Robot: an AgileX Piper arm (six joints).
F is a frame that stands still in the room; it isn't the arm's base.
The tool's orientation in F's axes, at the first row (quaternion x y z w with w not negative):
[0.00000, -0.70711, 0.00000, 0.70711]
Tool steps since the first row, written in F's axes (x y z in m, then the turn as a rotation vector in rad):
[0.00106, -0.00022, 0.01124, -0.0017, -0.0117, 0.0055]
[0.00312, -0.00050, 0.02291, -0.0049, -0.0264, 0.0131]
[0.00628, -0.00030, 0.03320, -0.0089, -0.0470, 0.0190]
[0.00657, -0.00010, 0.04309, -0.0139, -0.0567, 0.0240]
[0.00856, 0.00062, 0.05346, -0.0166, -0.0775, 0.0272]
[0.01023, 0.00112, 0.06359, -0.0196, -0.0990, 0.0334]
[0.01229, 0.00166, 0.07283, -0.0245, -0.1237, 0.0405]
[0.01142, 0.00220, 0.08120, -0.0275, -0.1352, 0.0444]
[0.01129, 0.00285, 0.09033, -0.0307, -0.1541, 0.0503]
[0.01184, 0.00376, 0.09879, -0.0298, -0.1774, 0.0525]
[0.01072, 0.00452, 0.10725, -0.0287, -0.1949, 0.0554]
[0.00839, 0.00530, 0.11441, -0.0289, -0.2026, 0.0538]
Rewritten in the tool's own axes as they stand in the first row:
[0.01124, -0.00022, -0.00106, 0.0055, -0.0117, 0.0017]
[0.02291, -0.00050, -0.00312, 0.0131, -0.0264, 0.0049]
[0.03320, -0.00030, -0.00628, 0.0190, -0.0470, 0.0089]
[0.04309, -0.00010, -0.00657, 0.0240, -0.0567, 0.0139]
[0.05346, 0.00062, -0.00856, 0.0272, -0.0775, 0.0166]
[0.06359, 0.00112, -0.01023, 0.0334, -0.0990, 0.0196]
[0.07283, 0.00166, -0.01229, 0.0405, -0.1237, 0.0245]
[0.08120, 0.00220, -0.01142, 0.0444, -0.1352, 0.0275]
[0.09033, 0.00285, -0.01129, 0.0503, -0.1541, 0.0307]
[0.09879, 0.00376, -0.01184, 0.0525, -0.1774, 0.0298]
[0.10725, 0.00452, -0.01072, 0.0554, -0.1949, 0.0287]
[0.11441, 0.00530, -0.00839, 0.0538, -0.2026, 0.0289]

